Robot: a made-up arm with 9 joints. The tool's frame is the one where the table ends. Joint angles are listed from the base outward.
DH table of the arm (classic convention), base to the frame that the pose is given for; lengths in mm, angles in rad. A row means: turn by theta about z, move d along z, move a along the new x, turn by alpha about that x. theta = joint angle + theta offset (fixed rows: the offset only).
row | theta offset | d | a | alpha
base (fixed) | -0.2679 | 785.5 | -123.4 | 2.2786
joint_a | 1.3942 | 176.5 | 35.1 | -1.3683
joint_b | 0.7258 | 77.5 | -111 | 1.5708
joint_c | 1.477 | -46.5 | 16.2 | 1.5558
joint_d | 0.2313 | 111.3 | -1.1 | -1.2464
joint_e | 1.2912 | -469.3 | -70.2 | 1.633
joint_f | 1.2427 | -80 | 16.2 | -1.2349
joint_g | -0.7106 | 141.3 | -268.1 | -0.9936
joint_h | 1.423 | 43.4 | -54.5 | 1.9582
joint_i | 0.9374 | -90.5 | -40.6 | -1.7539
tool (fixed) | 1.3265 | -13.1 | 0 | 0
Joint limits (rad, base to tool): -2.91..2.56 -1.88..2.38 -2.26..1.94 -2.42..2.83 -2.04..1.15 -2.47..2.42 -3..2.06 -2.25..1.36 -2.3..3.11
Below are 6 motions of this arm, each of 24 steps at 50 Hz.
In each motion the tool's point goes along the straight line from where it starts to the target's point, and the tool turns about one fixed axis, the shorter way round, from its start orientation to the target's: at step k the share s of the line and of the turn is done. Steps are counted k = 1, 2, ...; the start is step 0. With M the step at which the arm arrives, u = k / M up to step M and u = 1 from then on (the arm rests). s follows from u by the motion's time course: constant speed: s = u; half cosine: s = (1 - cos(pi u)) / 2; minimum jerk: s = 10 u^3 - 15 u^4 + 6 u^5.
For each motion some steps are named. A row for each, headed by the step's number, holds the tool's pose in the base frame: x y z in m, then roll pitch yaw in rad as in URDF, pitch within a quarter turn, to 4 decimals.
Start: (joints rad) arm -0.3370 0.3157 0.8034 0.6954 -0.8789 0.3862 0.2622 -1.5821 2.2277
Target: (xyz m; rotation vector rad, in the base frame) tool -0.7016 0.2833 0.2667 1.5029 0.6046 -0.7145
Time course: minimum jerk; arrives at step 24
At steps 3, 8, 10, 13, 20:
3: -0.5343 0.3451 0.1659 1.9249 0.3375 0.0584
8: -0.5673 0.3330 0.1857 1.8692 0.4389 0.0509
10: -0.5905 0.3244 0.1997 1.8276 0.5101 0.0415
13: -0.6298 0.3098 0.2234 1.7510 0.6294 0.0163
20: -0.6956 0.2855 0.2631 1.5929 0.8236 -0.0620

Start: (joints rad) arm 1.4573 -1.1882 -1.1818 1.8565 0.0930 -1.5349 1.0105 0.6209 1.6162
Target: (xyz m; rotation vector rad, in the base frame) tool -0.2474 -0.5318 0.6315 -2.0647 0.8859 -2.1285
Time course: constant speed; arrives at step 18
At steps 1, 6, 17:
1: -0.3578 -0.3738 0.7536 2.7132 -1.0983 -0.4311
6: -0.3253 -0.4203 0.7177 -3.1150 -1.2168 -0.7449
17: -0.2539 -0.5225 0.6387 -1.7785 -1.1545 -1.7747

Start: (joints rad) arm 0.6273 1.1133 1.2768 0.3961 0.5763 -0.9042 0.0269 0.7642 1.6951
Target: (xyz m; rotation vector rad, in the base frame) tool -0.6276 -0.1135 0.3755 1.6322 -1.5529 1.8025
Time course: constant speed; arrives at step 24
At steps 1, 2, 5, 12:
1: -0.4295 0.0662 0.1010 -2.0529 -0.3204 2.4023
2: -0.4381 0.0584 0.1129 -2.0250 -0.3399 2.4653
5: -0.4640 0.0350 0.1487 -1.9485 -0.4077 2.6538
12: -0.5243 -0.0197 0.2323 -1.8255 -0.6084 3.1004

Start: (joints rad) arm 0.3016 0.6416 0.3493 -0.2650 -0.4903 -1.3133 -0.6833 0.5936 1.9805
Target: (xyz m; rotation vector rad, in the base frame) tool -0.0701 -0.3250 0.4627 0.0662 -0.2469 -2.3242
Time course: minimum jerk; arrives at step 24
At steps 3, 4, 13, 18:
3: 0.0417 -0.1697 0.5622 -0.5276 -0.6794 -1.8352
4: 0.0395 -0.1728 0.5603 -0.5068 -0.6707 -1.8523
13: -0.0221 -0.2584 0.5054 -0.0479 -0.3458 -2.1991
18: -0.0583 -0.3087 0.4732 0.1440 -0.1090 -2.3109

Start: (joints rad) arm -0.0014 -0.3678 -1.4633 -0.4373 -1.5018 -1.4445 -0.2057 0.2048 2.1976
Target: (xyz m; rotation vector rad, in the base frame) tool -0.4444 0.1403 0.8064 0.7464 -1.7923 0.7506
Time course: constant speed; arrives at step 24
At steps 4, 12, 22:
4: -0.4552 0.0245 0.5853 2.7392 -0.1005 -1.8729
12: -0.4509 0.0708 0.6738 2.8655 -0.5907 -1.9726
22: -0.4455 0.1287 0.7843 -2.9360 -1.1522 -2.4293

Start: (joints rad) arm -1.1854 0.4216 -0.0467 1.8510 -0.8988 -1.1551 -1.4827 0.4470 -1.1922
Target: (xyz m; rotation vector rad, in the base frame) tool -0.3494 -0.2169 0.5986 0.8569 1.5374 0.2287
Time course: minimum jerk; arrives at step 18
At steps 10, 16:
10: -0.3354 -0.2366 0.5841 1.9068 1.0416 1.6202
16: -0.3490 -0.2175 0.5982 1.8637 0.8888 1.4523

